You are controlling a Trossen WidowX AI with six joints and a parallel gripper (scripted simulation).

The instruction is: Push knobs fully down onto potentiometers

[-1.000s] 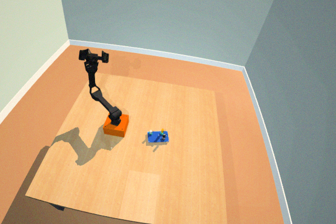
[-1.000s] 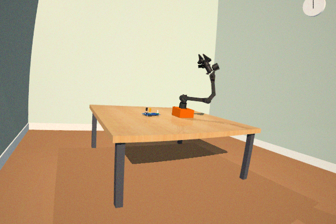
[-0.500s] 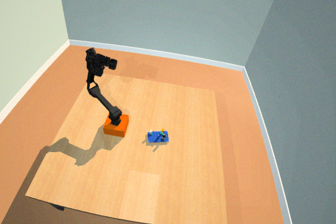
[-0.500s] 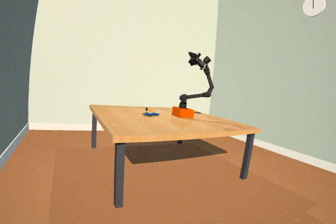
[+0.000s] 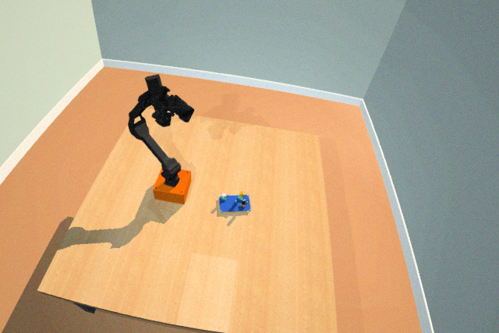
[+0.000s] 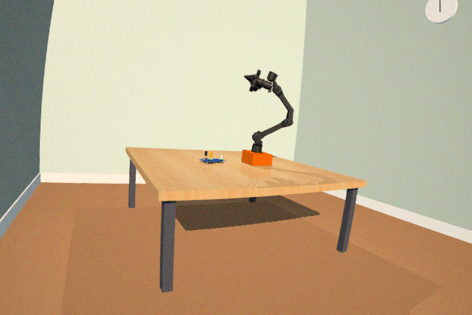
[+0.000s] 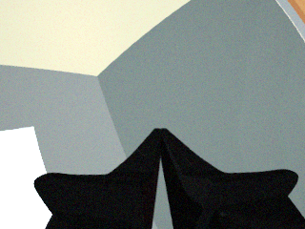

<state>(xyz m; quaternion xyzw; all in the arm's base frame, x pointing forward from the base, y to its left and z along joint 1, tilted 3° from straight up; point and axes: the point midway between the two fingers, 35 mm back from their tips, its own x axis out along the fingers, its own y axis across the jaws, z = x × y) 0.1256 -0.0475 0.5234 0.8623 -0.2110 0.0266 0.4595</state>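
Right now my gripper tip is 570 mm above the orange knob, 220 mm short of it and 120 mm to the right of it. Also, from my gripper tip: black knob (560 mm below, 240 mm ahead, 80 mm to the left).
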